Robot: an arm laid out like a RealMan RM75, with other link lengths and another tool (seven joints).
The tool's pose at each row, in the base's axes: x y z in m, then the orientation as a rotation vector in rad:
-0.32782 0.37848 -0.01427 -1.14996 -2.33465 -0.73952
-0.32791 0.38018 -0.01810 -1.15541 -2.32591 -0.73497
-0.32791 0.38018 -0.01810 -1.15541 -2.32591 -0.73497
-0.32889 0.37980 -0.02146 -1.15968 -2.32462 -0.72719
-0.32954 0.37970 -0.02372 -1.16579 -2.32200 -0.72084
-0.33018 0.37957 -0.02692 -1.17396 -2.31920 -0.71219
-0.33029 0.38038 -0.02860 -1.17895 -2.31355 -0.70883
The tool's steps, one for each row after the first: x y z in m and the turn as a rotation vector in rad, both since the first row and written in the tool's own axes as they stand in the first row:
-0.00120 -0.00024 0.00401 0.00255 0.00365 0.00814
-0.00120 -0.00024 0.00401 0.00255 0.00365 0.00814
-0.00284 -0.00214 0.00648 0.00687 0.00170 0.01267
-0.00386 -0.00333 0.00823 0.00975 -0.00001 0.01848
-0.00545 -0.00478 0.01069 0.01363 -0.00290 0.02593
-0.00590 -0.00491 0.01250 0.01509 -0.00141 0.03205

